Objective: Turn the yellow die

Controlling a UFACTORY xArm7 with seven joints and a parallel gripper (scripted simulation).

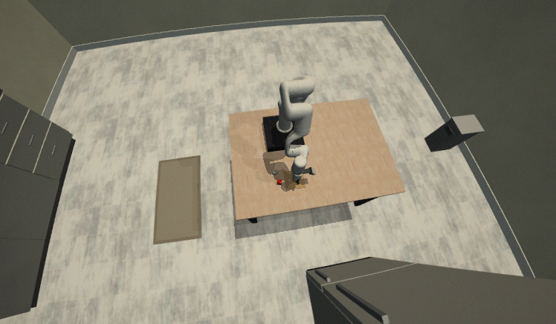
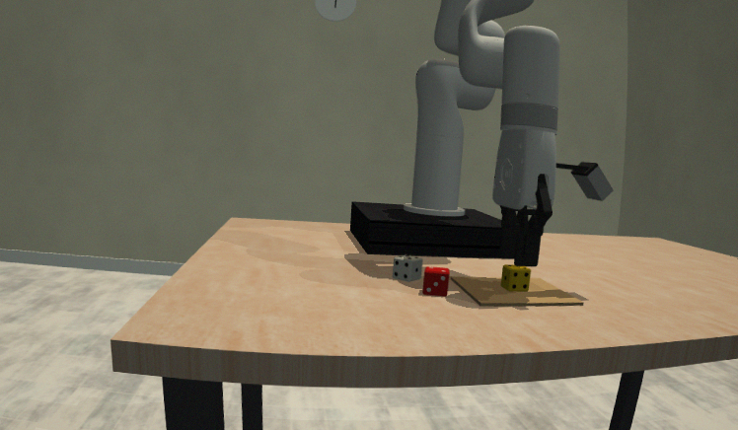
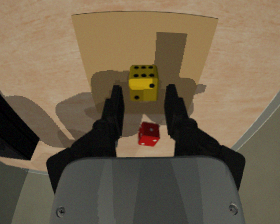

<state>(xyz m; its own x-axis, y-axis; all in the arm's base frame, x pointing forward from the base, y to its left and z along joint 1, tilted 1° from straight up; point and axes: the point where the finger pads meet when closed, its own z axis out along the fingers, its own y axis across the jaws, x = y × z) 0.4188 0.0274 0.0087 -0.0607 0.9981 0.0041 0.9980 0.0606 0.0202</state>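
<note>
Now: hand 40 mm above the yellow die. From my hand the other things lie so: white die (60 mm behind, 130 mm to the right, 40 mm below); then red die (10 mm ahead, 110 mm to the right, 40 mm below); then tan mat (60 mm below).
</note>
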